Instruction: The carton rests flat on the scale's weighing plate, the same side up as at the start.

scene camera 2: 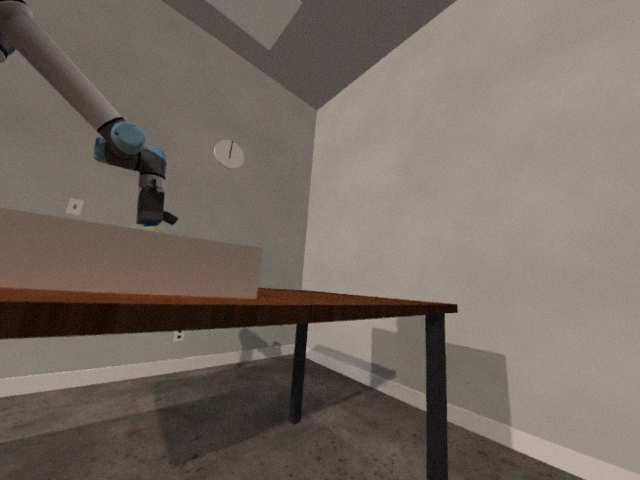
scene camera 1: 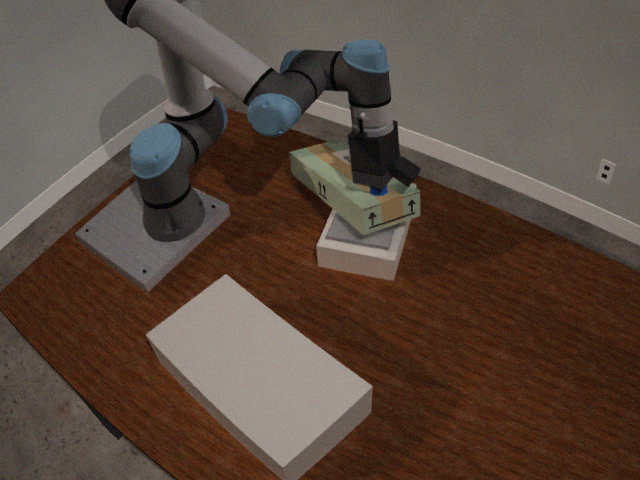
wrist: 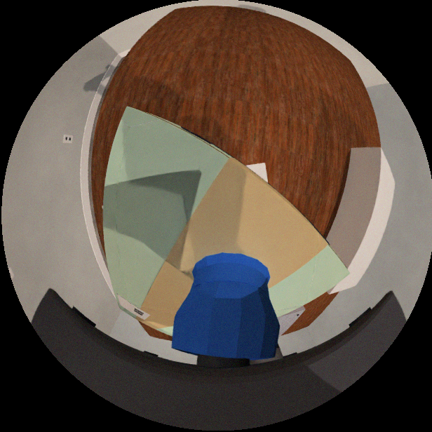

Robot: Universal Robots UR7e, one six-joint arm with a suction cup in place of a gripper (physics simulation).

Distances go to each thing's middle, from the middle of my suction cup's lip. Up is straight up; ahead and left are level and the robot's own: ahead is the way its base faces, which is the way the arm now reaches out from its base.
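My suction cup is 140 mm above the white scale (scene camera 1: 341,247), 40 mm beyond it and 40 mm to the right of it. The large white block (scene camera 1: 286,400) is 130 mm below my suction cup, 20 mm behind it and 400 mm to the right of it. Going by their middles, the white scale is the nearest to my suction cup of the things named here.
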